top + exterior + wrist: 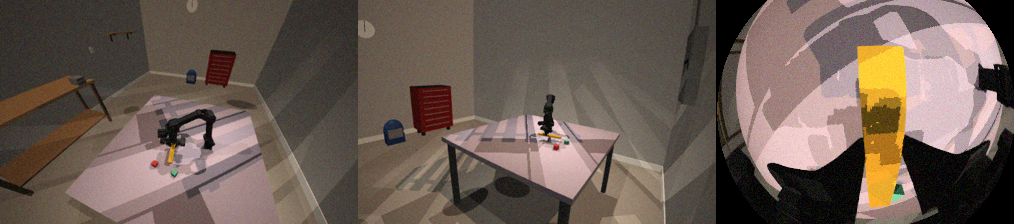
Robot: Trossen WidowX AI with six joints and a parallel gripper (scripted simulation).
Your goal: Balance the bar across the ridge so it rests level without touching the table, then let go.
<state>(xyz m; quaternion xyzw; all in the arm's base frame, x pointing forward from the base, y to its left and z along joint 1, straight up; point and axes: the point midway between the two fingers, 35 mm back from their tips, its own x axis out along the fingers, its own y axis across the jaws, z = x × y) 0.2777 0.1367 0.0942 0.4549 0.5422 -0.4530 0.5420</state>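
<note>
Right now my gripper tip is 30 mm to the right of the yellow bar. From my gripper tip the other things lie so: green cube: 70 mm behind, 170 mm to the left, 40 mm below; then red cube: 90 mm ahead, 150 mm to the left, 40 mm below.
</note>
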